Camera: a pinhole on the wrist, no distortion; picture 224 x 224 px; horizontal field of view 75.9 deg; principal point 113.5 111.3 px. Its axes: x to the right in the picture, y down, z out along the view. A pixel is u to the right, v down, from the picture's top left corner.
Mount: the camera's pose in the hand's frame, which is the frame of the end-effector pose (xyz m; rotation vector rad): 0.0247 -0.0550 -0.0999 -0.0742 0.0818 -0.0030
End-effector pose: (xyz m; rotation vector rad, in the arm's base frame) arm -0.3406 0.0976 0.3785 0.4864 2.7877 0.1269
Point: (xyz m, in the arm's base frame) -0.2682 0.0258 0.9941
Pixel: behind the camera
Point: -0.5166 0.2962 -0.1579
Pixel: 187.5 128.1
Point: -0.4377 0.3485 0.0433
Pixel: 183.5 172.7
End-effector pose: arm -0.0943 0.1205 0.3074 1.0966 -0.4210 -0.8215
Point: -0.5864 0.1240 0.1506
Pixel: outside the picture
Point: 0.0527 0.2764 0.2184
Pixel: behind the camera
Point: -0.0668 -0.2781 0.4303
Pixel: 203.4 133.9
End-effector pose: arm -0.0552 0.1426 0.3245 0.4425 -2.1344 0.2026
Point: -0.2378 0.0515 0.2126
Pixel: 101.1 117.6
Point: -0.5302 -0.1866 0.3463
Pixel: 181.6 84.8
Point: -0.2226 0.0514 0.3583
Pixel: 166.4 122.2
